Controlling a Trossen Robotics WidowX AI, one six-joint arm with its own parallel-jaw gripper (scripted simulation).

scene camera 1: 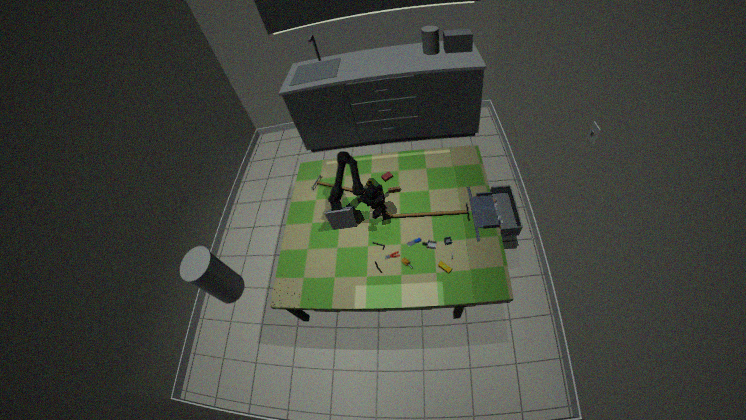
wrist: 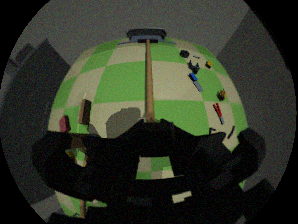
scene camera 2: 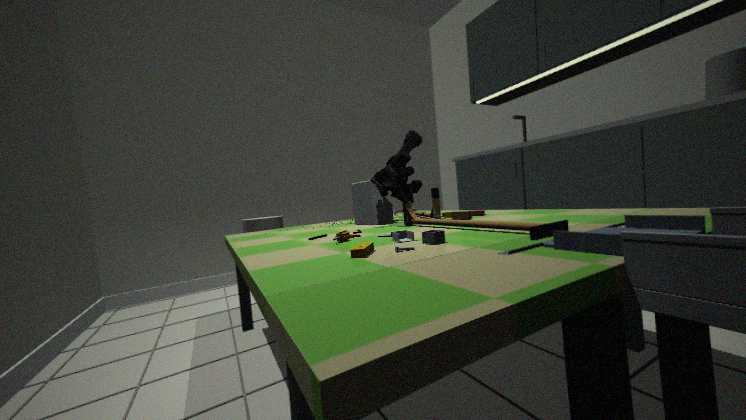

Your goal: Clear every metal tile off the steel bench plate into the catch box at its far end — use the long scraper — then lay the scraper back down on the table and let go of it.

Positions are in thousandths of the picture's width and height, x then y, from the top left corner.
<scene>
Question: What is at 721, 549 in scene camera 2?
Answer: A long scraper.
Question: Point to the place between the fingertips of my gripper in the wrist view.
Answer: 512, 542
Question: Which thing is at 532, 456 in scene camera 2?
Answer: My gripper.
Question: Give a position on a long scraper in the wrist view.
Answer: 525, 623
</scene>
